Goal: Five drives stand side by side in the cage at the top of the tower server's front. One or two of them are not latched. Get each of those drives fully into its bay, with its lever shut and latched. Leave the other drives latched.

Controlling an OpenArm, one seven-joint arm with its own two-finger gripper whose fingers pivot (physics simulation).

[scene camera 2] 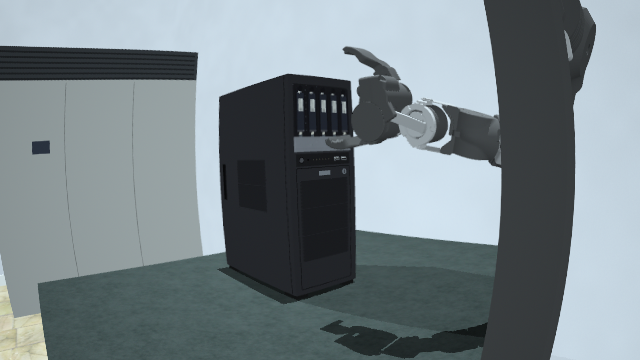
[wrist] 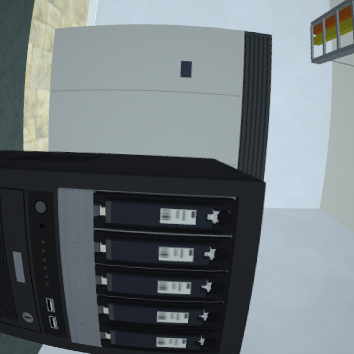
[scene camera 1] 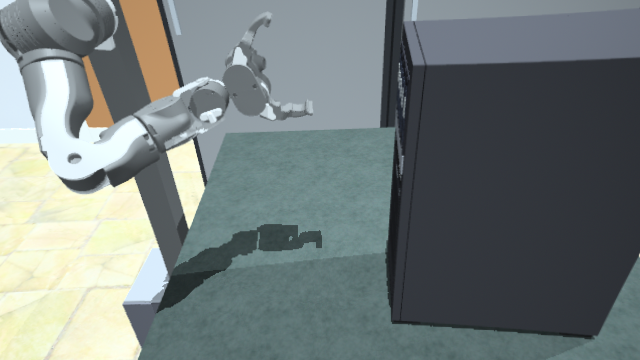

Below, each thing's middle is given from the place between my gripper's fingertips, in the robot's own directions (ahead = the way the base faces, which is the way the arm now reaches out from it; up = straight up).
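You'd find the drive lever (wrist: 180,253) 8 cm to the right of my hand, 16 cm ahead of it and 2 cm below it. Going by their middles, that lever is the nearest to my hand of the things named here. The tower server (scene camera 1: 510,211) is 32 cm ahead of my hand, 11 cm to the right of it and 17 cm below it.
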